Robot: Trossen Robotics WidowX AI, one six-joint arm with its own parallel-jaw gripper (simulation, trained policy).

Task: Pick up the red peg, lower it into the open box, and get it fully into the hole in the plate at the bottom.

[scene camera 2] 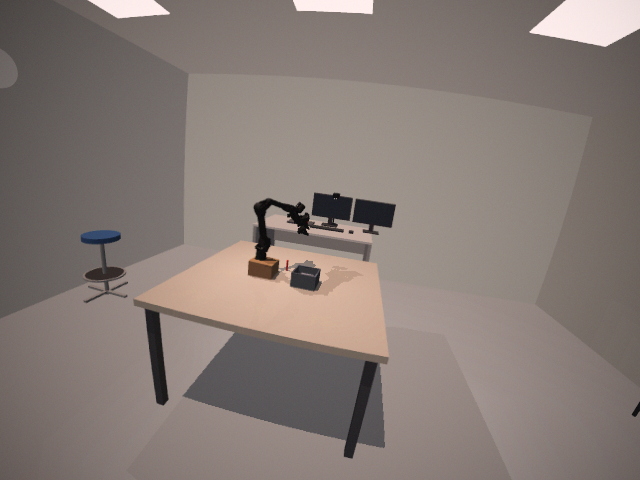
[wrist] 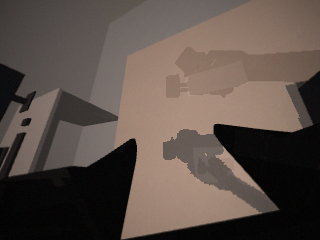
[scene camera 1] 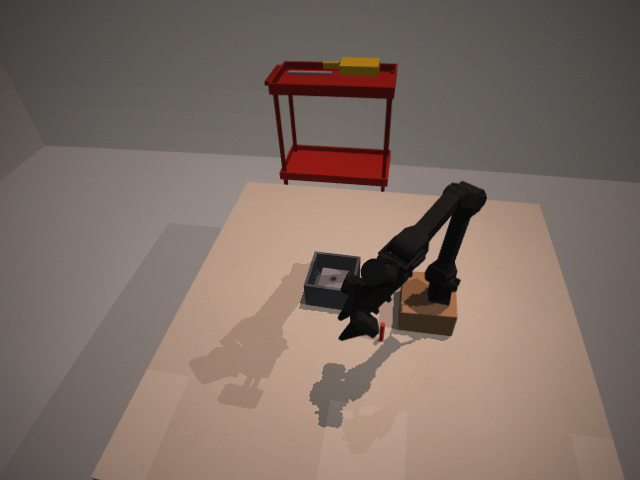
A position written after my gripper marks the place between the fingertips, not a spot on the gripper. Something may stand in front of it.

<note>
In view: my gripper (scene camera 1: 339, 329) and a grey box (scene camera 1: 315, 295).
My gripper shows as well in the wrist view (wrist: 174, 135).
</note>
